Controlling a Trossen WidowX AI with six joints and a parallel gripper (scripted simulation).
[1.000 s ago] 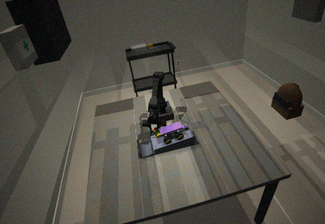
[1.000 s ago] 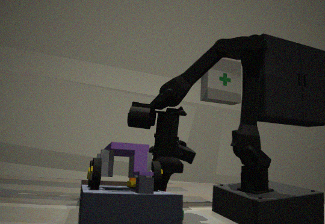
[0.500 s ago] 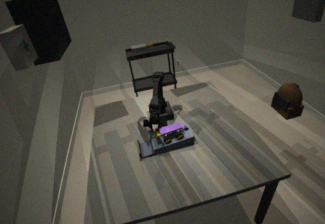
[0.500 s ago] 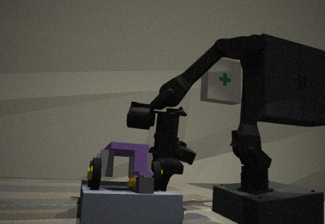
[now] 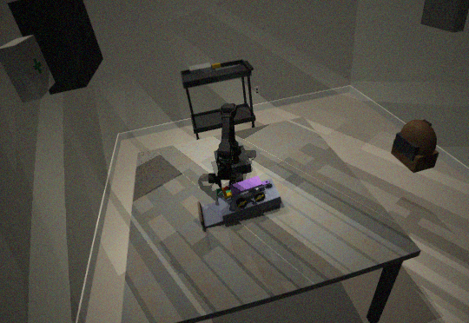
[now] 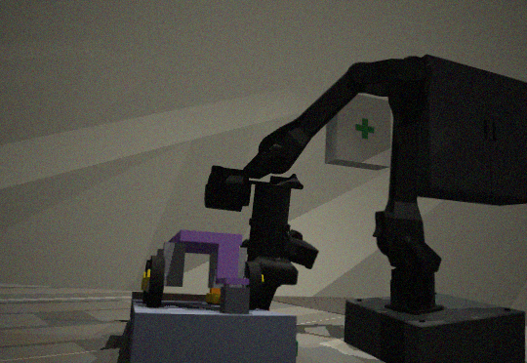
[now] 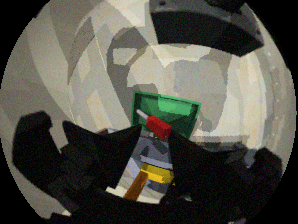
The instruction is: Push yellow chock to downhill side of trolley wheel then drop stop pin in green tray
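Right now my gripper tip is 1 cm past the red-headed stop pin, 1 cm to the left of it and 1 cm above it. Round my gripper tip: yellow chock: 7 cm ahead, 3 cm above; then green tray: 1 cm behind, 1 cm to the left, 6 cm below; then purple trolley: 14 cm ahead, 8 cm to the left, 7 cm above.
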